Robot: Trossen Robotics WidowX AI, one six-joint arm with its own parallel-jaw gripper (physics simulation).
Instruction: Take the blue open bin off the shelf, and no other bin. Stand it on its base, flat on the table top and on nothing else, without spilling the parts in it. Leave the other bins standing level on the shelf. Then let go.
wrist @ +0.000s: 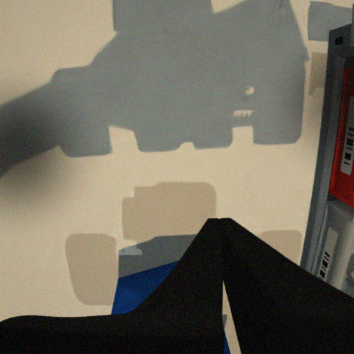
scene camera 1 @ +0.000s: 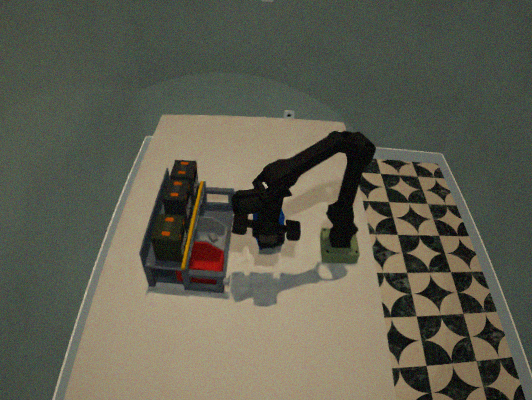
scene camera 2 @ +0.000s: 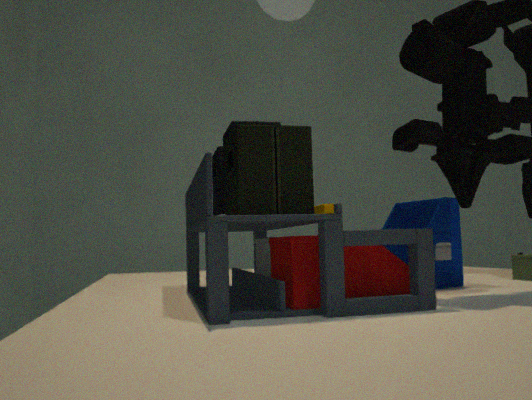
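Where they show: gripper, between the fingertips: (scene camera 1: 262, 247) (scene camera 2: 465, 207); arm's base, origin of its link: (scene camera 1: 340, 240).
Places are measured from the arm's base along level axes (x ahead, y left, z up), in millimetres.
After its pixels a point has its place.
The blue bin (scene camera 1: 259, 218) (scene camera 2: 425, 235) (wrist: 142, 287) is off the shelf, on the table beside the shelf's open front. It looks upended: a closed blue side faces up, and its opening and parts do not show. A pale label (scene camera 2: 443, 251) @(x 355, y 199, z 17 mm) is on its side. My gripper (scene camera 1: 270, 245) @(x 254, y 100, z 69 mm) (scene camera 2: 466, 206) @(x 254, y 100, z 69 mm) (wrist: 218, 228) is shut and empty, fingers pointing down, with its tips close over or beside the bin's upper edge. Whether they touch cannot be told. The red bin (scene camera 1: 206, 256) @(x 428, y 68, z -26 mm) (scene camera 2: 376, 272) @(x 416, y 166, z -3 mm) (wrist: 345, 185) and a light grey bin (scene camera 1: 210, 229) @(x 426, y -41, z -17 mm) (wrist: 341, 245) stand on the lower shelf.
The grey shelf (scene camera 1: 206, 287) @(x 416, y 187, z -27 mm) (scene camera 2: 424, 270) @(x 376, y 195, z -2 mm) (wrist: 320, 150) stands left of the arm in scene camera 1, with a yellow rail (scene camera 1: 194, 225) @(x 471, y 23, z 66 mm). Dark boxes (scene camera 1: 169, 237) @(x 509, y 155, z 154 mm) (scene camera 2: 252, 170) @(x 548, y 163, z 106 mm) stand on its upper level. The arm's green base (scene camera 1: 340, 256) @(x 3, y 60, z -10 mm) is on the right, beside patterned tiles (scene camera 1: 432, 290).
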